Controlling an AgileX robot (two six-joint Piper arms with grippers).
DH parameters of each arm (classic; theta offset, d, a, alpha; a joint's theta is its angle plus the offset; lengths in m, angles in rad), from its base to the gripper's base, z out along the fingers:
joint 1: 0 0.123 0 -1.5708
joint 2: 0.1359 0 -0.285 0
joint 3: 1.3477 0 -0.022 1.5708
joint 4: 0 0.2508 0 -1.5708
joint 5: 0 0 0.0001 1.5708
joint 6: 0 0.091 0 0
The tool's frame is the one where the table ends.
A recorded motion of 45 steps. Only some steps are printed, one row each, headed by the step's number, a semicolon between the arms.
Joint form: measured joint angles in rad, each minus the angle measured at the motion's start. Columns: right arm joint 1, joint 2, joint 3, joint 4, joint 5, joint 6; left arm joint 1, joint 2, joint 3, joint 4, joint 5, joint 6.
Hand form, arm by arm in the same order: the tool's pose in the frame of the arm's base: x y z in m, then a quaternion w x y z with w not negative. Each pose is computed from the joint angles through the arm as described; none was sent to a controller.
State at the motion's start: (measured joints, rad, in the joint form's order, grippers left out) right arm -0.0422 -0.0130 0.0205 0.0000 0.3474 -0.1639; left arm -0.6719 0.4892 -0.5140 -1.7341 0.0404 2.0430
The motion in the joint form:
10: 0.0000 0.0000 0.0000 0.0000 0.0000 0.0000; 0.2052 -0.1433 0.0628 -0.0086 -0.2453 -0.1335
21: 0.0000 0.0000 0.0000 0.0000 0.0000 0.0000; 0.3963 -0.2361 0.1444 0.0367 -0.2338 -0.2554
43: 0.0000 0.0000 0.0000 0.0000 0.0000 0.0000; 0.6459 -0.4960 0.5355 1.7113 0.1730 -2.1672
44: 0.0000 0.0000 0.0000 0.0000 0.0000 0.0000; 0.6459 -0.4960 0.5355 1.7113 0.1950 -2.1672
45: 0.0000 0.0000 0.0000 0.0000 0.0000 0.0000; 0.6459 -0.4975 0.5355 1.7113 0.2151 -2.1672
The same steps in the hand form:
10: 0.0531 -0.0022 0.1757 0.60320 -0.04835 0.79368 -0.06238; 0.0774 -0.0187 0.3386 0.75770 0.12733 0.63813 -0.04968
21: 0.0531 -0.0022 0.1757 0.60320 -0.04835 0.79368 -0.06238; 0.0676 -0.0012 0.3193 0.76633 0.04303 0.64092 -0.01050
43: 0.0531 -0.0022 0.1757 0.60320 -0.04835 0.79368 -0.06238; 0.0560 -0.0019 0.1869 0.65300 -0.04388 0.75383 -0.05829
44: 0.0531 -0.0022 0.1757 0.60320 -0.04835 0.79368 -0.06238; 0.0557 -0.0019 0.1849 0.64467 -0.04413 0.76100 -0.05774
45: 0.0531 -0.0022 0.1757 0.60320 -0.04835 0.79368 -0.06238; 0.0553 -0.0020 0.1832 0.63757 -0.04433 0.76698 -0.05727

